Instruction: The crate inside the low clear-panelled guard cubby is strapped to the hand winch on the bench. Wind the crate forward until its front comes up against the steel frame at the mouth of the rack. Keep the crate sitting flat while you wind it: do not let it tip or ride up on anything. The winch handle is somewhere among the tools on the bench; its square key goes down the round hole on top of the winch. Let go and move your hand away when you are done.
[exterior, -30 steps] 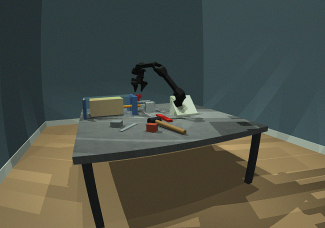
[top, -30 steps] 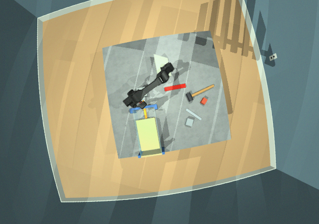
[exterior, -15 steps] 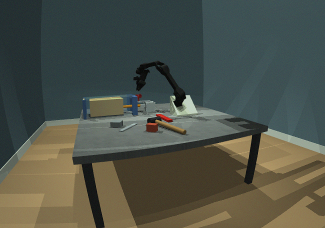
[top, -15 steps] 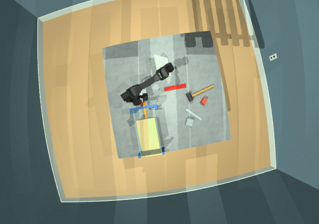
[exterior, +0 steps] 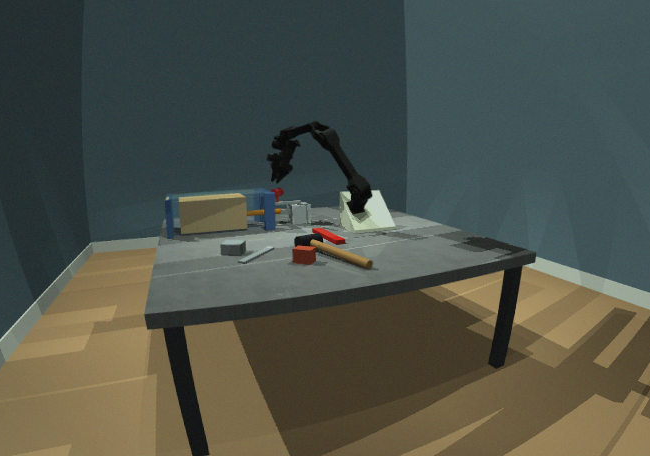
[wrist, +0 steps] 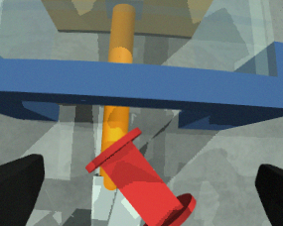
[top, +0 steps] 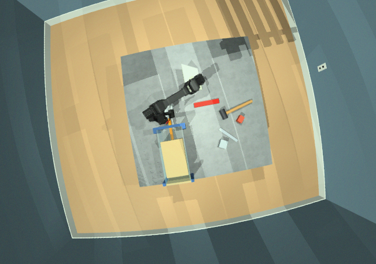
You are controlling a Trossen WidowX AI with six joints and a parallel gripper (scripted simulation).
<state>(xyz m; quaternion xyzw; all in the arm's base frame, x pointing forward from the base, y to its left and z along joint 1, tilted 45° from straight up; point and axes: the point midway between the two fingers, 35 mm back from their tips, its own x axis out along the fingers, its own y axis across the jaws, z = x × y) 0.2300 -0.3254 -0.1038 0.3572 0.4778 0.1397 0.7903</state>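
My gripper tip is now 10 mm past the red spool-shaped handle grip and 60 mm above it. Round my gripper tip: clear-panelled cubby (290 mm ahead, 10 mm to the right, 80 mm below); then winch handle (50 mm behind, 20 mm to the left, 90 mm below); then grey winch (130 mm behind, 30 mm to the left, 160 mm below).
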